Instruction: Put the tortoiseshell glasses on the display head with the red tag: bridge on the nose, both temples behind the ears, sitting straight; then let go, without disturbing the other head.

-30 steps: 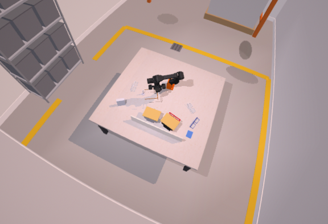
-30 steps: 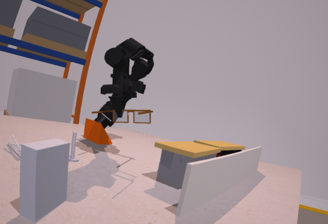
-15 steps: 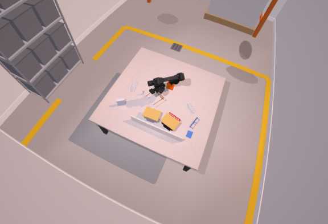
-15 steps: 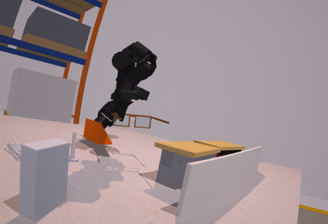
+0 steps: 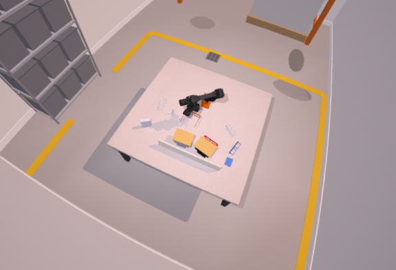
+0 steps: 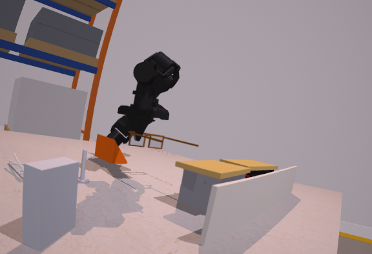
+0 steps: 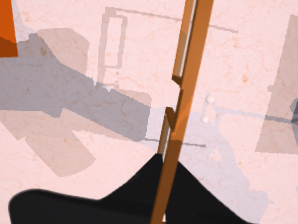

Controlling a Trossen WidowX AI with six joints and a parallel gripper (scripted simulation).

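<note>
Now: gripper tip 23 cm short of the display head, 2 cm to the right of it and 7 cm above it. Also, from my gripper tip: white panel 39 cm ahead, 10 cm to the left, 7 cm below; then grey block 19 cm ahead, 38 cm to the right, 7 cm below; then grey stand 2 cm behind, 18 cm to the right, 10 cm below.
</note>
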